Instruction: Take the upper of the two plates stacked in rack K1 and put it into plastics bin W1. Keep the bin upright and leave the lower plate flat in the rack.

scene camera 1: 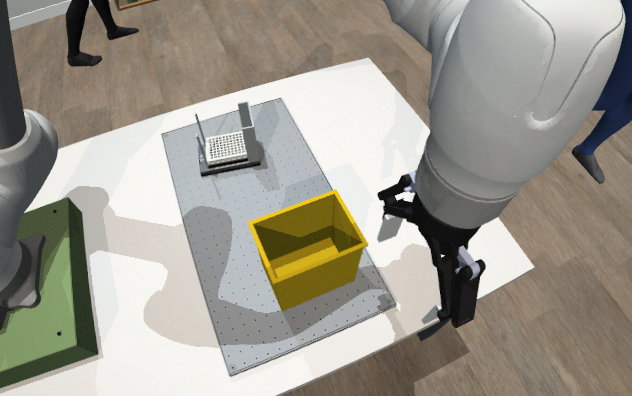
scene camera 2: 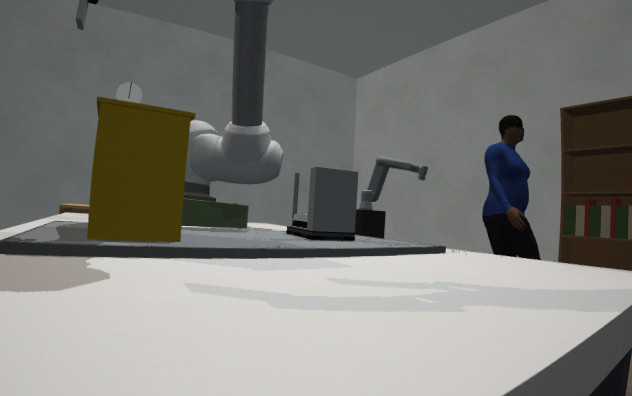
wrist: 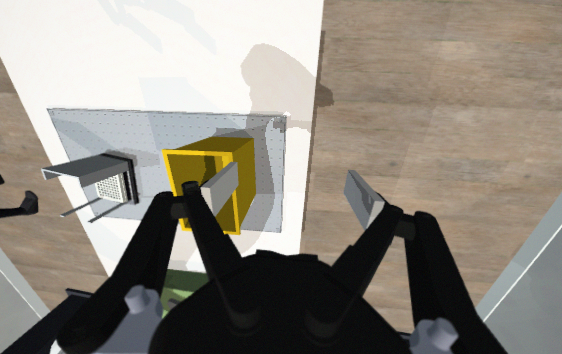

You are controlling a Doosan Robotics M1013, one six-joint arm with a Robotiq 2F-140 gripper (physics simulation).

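Places are measured from the arm's base along level axes (x back, y right, z up), in millimetres.
Where they show: gripper, between the fingertips: [scene camera 1: 408,276] [scene camera 2: 22,12] [wrist: 290,177]; arm's base, origin of its link: [scene camera 1: 7,277] [scene camera 2: 186,199].
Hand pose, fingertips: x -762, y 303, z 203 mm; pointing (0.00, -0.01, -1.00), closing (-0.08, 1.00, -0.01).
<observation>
Things, the pixels of their top centre, and the offset from my fingertips. Level surfaces: height alone.
- Rack K1, centre of its top: [scene camera 2: 322,172] [scene camera 1: 219,119] [wrist: 69,201] dx +207, dy -535, dz -128 mm
- upper plate, centre of its top: [scene camera 1: 229,145] [wrist: 106,182] dx +196, dy -535, dz -224 mm
- Plastics bin W1, centre of its top: [scene camera 2: 142,119] [scene camera 1: 307,233] [wrist: 204,196] dx +103, dy -159, dz -91 mm
- white table, height of its surface: dz -284 mm
Rack K1 [scene camera 1: 252,146] [scene camera 2: 333,201] [wrist: 100,168] stands on the grey perforated board, with a tall grey panel on one side and thin posts on the other. The upper plate [scene camera 1: 226,146] [wrist: 110,188], white with a grid of wells, lies flat in it. The lower plate is hard to make out beneath it. Plastics bin W1 [scene camera 1: 320,281] [scene camera 2: 140,175] [wrist: 245,172] is yellow and upright on the same board; the part of its inside seen in scene camera 1 is empty. My gripper [scene camera 1: 411,278] [wrist: 290,177] is open and empty, high beside the bin, away from the rack.
The perforated board [scene camera 1: 260,327] [scene camera 2: 280,251] [wrist: 150,118] lies on the white table [scene camera 1: 345,90] [scene camera 2: 250,345] [wrist: 200,30]. A green base block [scene camera 1: 50,320] [scene camera 2: 215,214] carries the arm. A person in blue [scene camera 2: 507,185] stands beyond the table near a bookshelf [scene camera 2: 566,175].
</observation>
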